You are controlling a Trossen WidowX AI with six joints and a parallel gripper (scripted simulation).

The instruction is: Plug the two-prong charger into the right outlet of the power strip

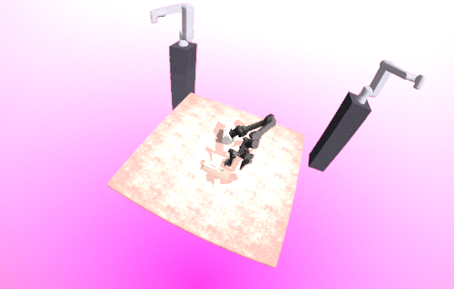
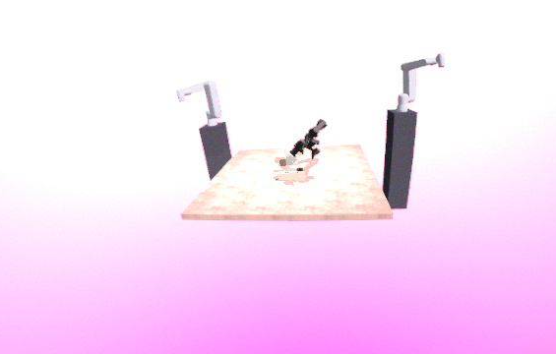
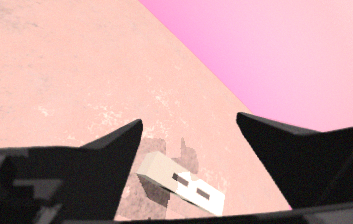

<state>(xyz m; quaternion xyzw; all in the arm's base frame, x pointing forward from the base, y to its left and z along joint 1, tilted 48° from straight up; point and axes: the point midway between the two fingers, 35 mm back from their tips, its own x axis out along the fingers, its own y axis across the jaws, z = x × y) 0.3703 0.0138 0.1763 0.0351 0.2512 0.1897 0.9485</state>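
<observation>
Now: gripper tip 14 cm past the grey charger, 6 cm to the left of it and 17 cm above it.
</observation>
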